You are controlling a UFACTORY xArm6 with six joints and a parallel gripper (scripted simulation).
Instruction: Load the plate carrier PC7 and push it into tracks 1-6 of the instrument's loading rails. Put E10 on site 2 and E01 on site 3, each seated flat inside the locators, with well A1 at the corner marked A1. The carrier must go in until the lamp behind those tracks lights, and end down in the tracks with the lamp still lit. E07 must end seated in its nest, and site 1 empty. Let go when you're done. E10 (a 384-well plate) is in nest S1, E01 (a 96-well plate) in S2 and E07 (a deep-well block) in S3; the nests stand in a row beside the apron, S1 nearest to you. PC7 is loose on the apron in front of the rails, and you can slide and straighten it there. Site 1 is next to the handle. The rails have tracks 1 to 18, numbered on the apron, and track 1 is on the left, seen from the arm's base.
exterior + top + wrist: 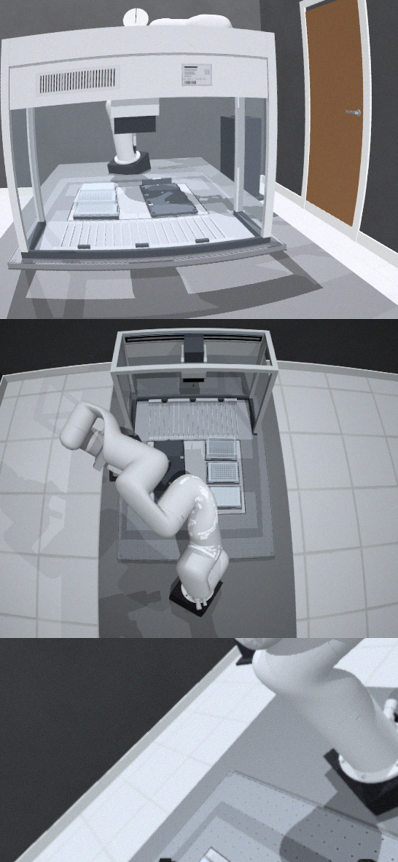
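Now: the dark nest S2 380 mm below my hand, 310 mm to the right of it and 100 mm ahead of it. Round my hand: dark plate carrier PC7 (370 mm below, 130 mm ahead, 80 mm to the right); then deep-well block E07 (350 mm below, 320 mm to the right, 210 mm ahead); then nest S1 (380 mm below, 300 mm to the right, 10 mm behind).
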